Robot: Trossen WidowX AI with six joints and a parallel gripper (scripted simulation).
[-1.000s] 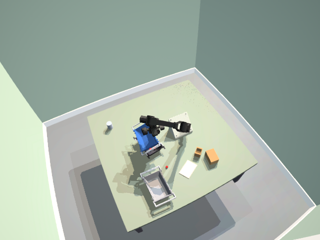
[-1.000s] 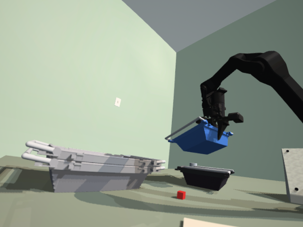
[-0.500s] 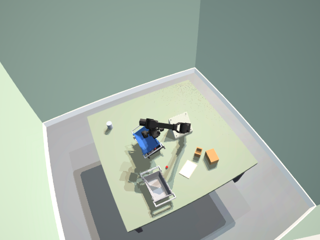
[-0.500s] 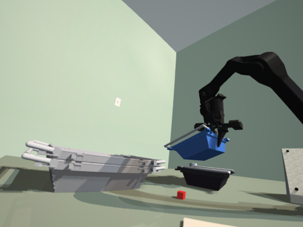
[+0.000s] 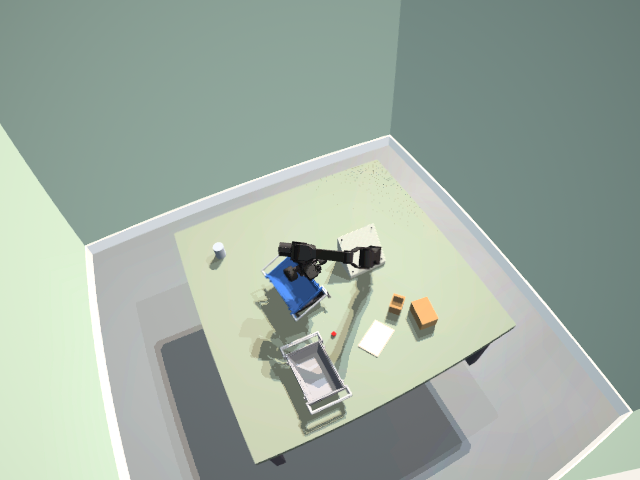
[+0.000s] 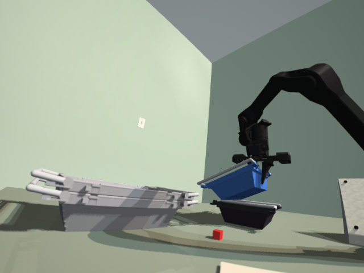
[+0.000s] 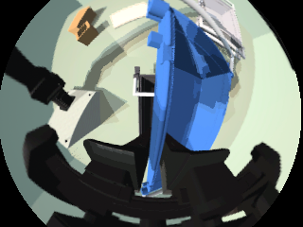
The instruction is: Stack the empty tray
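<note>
Right now the blue tray is 7 cm ahead of my gripper tip and 1 cm to the left of it. Round my gripper tip: sheet 36 cm to the left, 15 cm behind, 12 cm below.
</note>
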